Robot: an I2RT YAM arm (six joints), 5 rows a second.
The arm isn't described. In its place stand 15 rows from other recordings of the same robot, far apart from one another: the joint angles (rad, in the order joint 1, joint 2, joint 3, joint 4, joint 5, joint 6), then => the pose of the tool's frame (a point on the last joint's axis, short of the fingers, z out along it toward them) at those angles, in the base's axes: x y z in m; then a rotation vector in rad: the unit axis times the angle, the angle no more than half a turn.
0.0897 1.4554 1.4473 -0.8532 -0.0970 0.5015 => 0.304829 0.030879 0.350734 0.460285 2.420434 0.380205
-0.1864 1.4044 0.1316 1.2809 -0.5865 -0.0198 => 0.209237 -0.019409 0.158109 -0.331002 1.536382 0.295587
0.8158 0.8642 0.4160 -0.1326 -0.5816 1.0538 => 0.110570 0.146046 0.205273 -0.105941 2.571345 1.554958
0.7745 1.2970 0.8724 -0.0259 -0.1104 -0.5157 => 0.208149 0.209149 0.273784 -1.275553 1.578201 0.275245
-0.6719 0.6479 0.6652 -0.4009 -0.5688 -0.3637 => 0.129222 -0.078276 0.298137 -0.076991 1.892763 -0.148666
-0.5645 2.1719 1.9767 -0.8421 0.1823 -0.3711 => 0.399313 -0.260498 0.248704 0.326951 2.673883 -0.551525
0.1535 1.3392 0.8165 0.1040 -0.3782 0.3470 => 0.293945 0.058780 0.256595 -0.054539 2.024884 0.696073
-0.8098 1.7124 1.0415 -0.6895 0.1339 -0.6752 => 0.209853 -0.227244 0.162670 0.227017 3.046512 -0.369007
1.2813 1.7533 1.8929 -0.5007 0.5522 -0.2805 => 0.132017 0.377796 0.429771 -1.041562 1.564099 0.153177
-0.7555 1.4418 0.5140 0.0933 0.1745 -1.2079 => 0.180799 -0.178790 0.134402 -0.516395 2.649751 -0.996440
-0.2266 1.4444 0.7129 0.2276 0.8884 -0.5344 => 0.279871 -0.092879 0.209819 0.258265 2.140230 -1.372233
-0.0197 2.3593 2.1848 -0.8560 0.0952 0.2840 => 0.515078 -0.013533 0.222300 0.426183 2.558806 -0.027838
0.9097 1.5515 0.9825 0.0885 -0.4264 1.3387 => 0.202039 0.283718 0.246809 0.214503 2.548929 1.624348
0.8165 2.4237 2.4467 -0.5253 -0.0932 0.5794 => 0.379912 0.409149 0.300087 -0.322236 2.189362 0.920113
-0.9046 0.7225 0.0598 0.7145 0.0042 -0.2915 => 0.099669 -0.127034 0.190314 0.485363 1.521693 -0.949891
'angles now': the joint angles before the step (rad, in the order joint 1, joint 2, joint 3, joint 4, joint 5, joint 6). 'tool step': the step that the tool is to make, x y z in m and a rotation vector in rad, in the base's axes. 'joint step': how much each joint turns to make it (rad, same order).
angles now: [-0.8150, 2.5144, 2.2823, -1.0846, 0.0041, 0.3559]
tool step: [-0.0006, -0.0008, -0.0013, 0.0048, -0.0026, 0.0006]
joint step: [-0.0023, 0.0023, -0.0008, 0.0013, -0.0057, -0.0015]
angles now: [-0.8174, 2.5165, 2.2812, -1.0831, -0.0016, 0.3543]
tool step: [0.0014, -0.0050, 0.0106, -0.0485, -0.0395, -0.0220]
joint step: [-0.0040, -0.0118, 0.0126, 0.0379, 0.0091, 0.0161]
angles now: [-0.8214, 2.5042, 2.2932, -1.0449, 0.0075, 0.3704]
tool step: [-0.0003, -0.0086, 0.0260, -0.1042, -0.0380, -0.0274]
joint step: [-0.0084, -0.0199, 0.0506, 0.0318, 0.0467, 0.0024]
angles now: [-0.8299, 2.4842, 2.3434, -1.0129, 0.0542, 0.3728]
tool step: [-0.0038, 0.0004, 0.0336, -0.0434, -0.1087, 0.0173]
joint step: [-0.0088, -0.0666, -0.0072, 0.0457, -0.0576, 0.0000]
